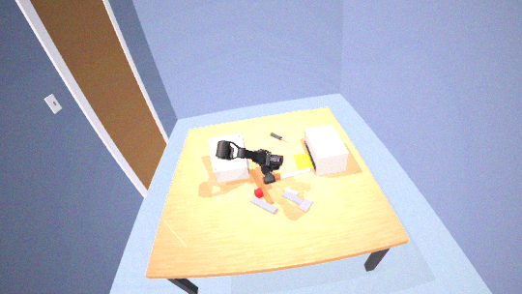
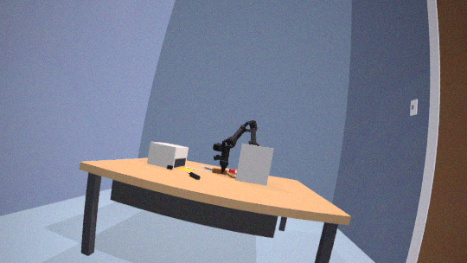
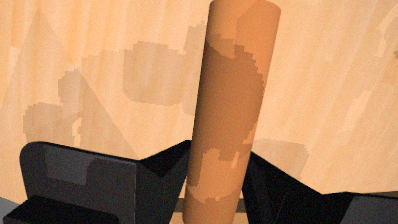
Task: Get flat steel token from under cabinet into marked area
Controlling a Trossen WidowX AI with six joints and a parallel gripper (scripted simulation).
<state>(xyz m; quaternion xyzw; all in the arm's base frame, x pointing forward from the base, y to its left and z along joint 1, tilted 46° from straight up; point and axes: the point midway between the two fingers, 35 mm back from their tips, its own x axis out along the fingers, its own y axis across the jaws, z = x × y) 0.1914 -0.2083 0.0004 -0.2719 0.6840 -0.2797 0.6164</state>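
My gripper tip is now 50 mm past the wooden stick and 20 mm to the left of it. Also, from my gripper tip: grey bar 60 mm behind, 170 mm to the right; red cube 70 mm behind, 90 mm to the right, 10 mm above; t-shaped tool 130 mm ahead, 200 mm to the right.
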